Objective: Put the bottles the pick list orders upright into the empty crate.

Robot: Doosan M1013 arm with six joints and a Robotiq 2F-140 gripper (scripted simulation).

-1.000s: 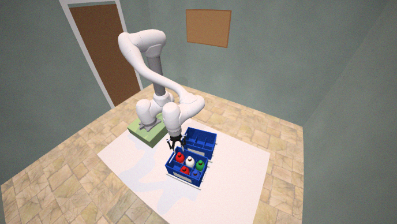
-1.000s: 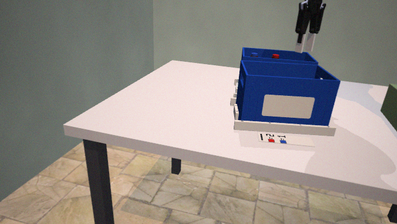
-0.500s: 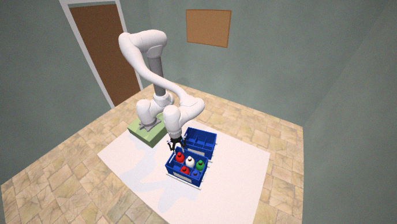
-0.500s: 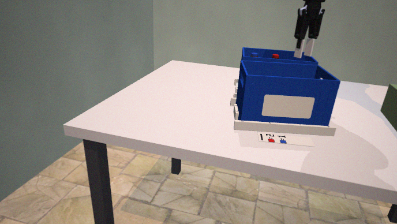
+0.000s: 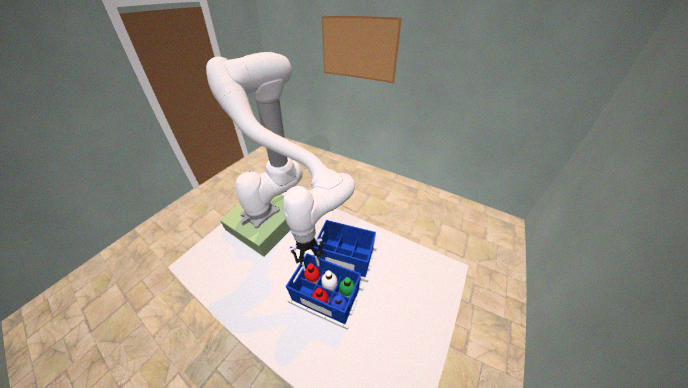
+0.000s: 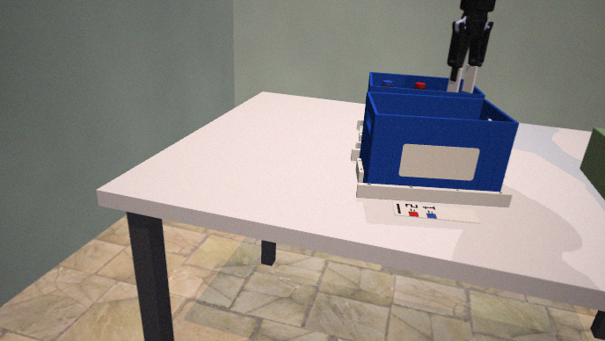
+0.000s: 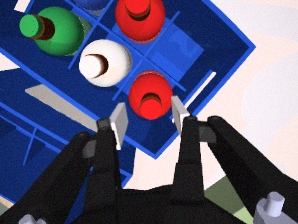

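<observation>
The white bottle lies 11 cm below my hand, 9 cm ahead of it and 2 cm to the left of it. From my hand the other things lie so: blue bottle: 19 cm ahead, 11 cm below, 4 cm to the right; then red bottle: 11 cm below, 11 cm ahead, 6 cm to the right; then green-label bottle: 17 cm ahead, 11 cm below, 5 cm to the left.
</observation>
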